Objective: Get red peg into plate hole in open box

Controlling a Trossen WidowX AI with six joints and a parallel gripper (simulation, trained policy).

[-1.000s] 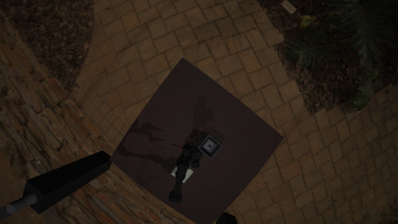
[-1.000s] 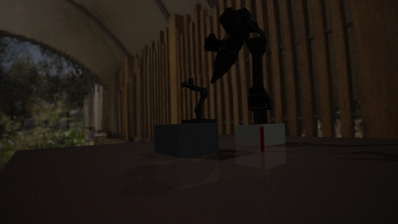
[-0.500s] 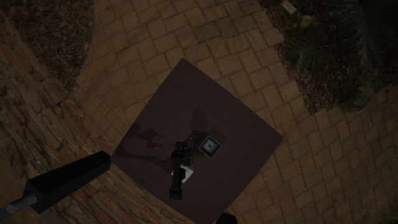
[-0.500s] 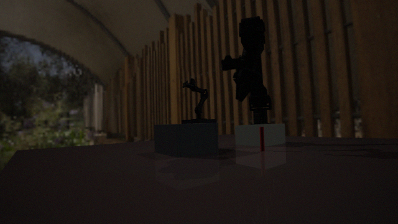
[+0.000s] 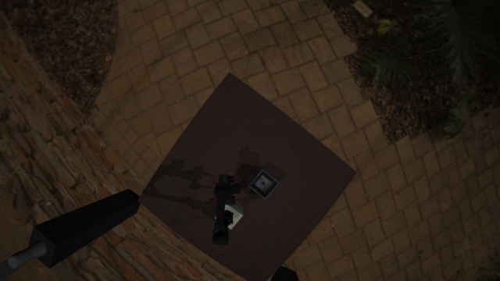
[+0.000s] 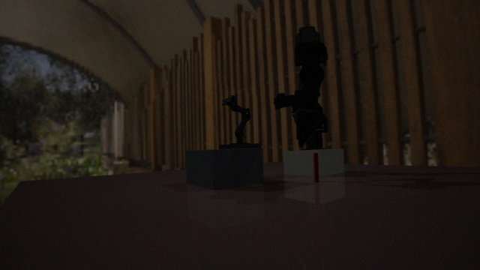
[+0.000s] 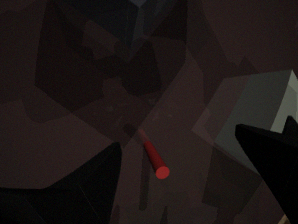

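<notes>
The red peg lies 70 mm below my gripper tip, 40 mm to the left of it and 20 mm behind it. Also, from my gripper tip: dark box: 170 mm to the right, 130 mm ahead, 80 mm below; grey plate: 170 mm to the right, 130 mm ahead, 60 mm below.
</notes>
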